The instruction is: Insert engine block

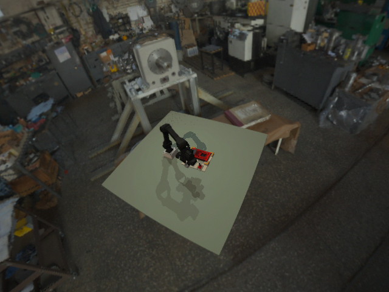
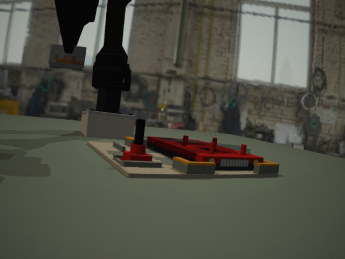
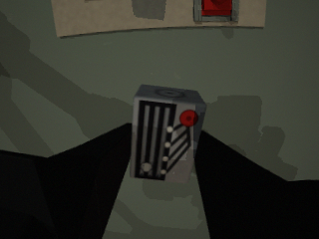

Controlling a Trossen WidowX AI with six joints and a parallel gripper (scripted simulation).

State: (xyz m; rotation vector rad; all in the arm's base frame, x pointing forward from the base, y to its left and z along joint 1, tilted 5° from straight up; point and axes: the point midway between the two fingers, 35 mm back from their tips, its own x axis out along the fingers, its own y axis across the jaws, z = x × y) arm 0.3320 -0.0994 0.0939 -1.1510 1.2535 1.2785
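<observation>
Right now the black post is 110 mm to the left of my gripper tip, 100 mm below it and 50 mm ahead of it. The rest, counted from my gripper tip: engine block (10 mm below).
</observation>
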